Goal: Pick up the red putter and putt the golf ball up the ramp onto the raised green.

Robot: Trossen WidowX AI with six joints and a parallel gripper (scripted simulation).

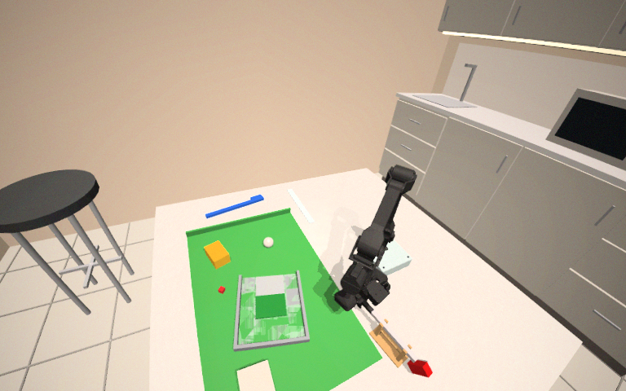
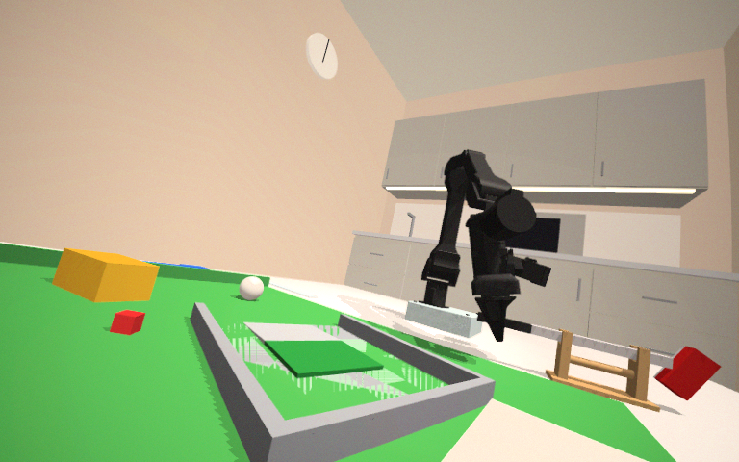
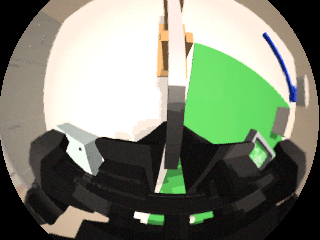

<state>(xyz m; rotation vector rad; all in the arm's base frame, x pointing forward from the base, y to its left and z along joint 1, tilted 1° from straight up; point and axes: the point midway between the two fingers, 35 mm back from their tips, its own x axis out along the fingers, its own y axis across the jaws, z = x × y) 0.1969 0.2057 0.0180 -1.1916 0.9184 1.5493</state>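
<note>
The wooden rack lies 40 mm behind my gripper tip and 130 mm to the left of it. Round my gripper tip: white golf ball (240 mm ahead, 370 mm to the right, 10 mm below); small red cube (430 mm ahead, 200 mm to the right, 20 mm below); orange block (440 mm ahead, 350 mm to the right, 10 mm below).
</note>
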